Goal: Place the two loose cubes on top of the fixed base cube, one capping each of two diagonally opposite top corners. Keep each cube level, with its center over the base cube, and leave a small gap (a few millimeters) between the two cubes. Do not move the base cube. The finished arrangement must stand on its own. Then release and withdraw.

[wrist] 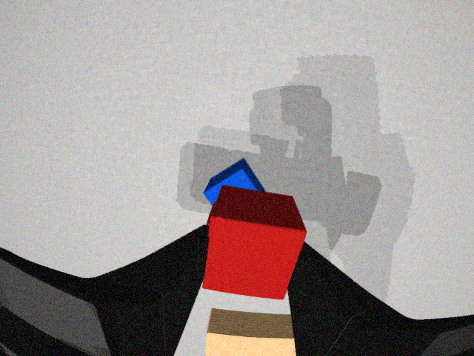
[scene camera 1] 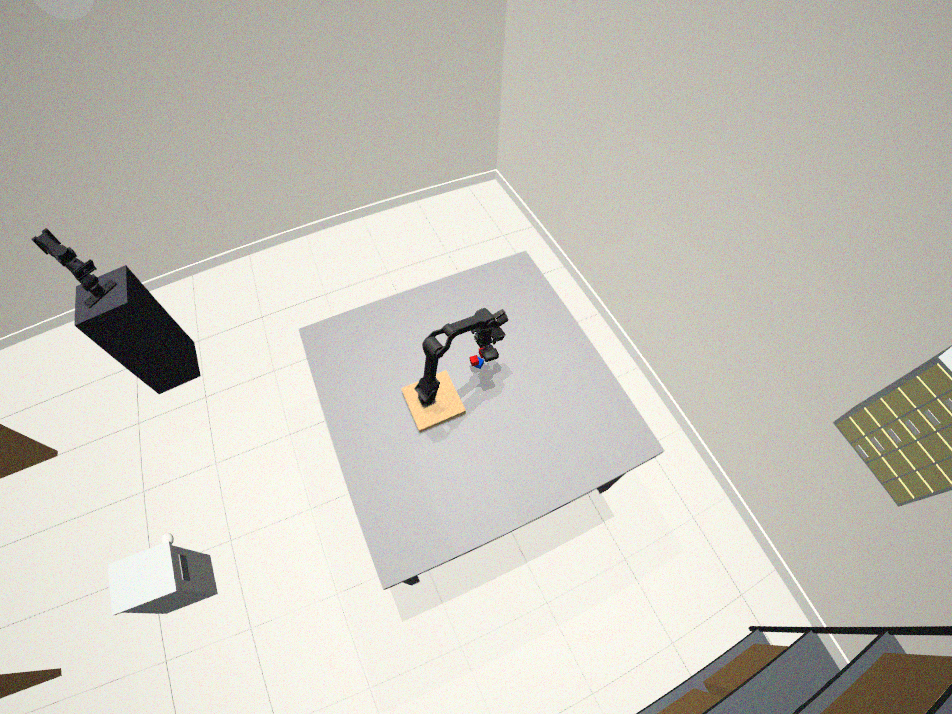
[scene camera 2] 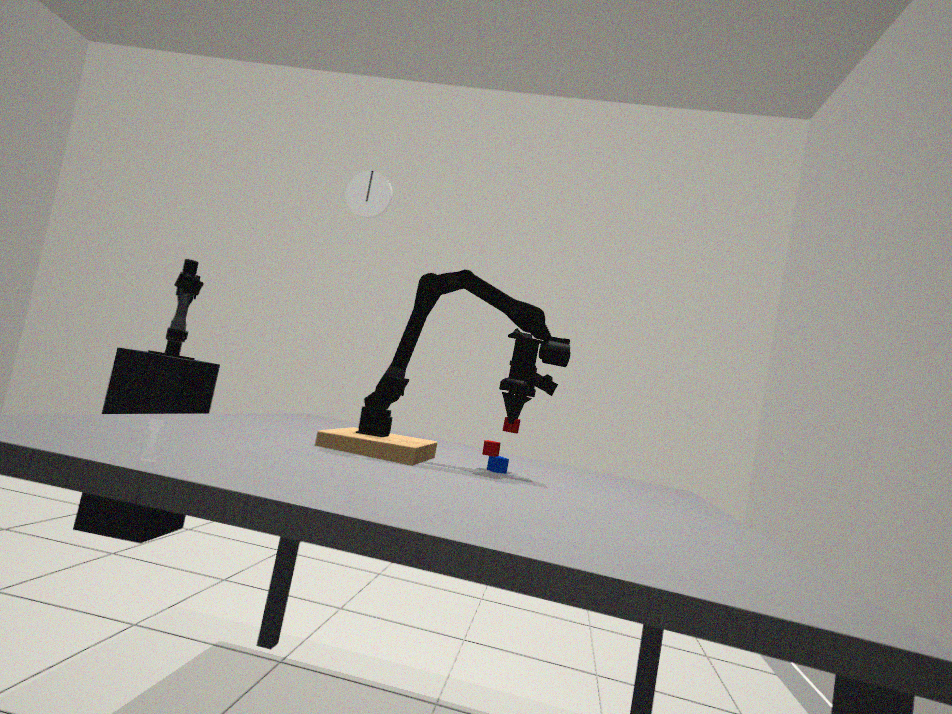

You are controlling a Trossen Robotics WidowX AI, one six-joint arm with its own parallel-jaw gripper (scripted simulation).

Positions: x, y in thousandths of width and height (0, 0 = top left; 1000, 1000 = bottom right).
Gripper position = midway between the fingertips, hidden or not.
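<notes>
The gripper (scene camera 2: 538, 595) is carrying a red cube (wrist: 539, 667), and you can see the gripper (wrist: 531, 681) from the wrist as well. There's also a blue cube (wrist: 503, 493).
</notes>
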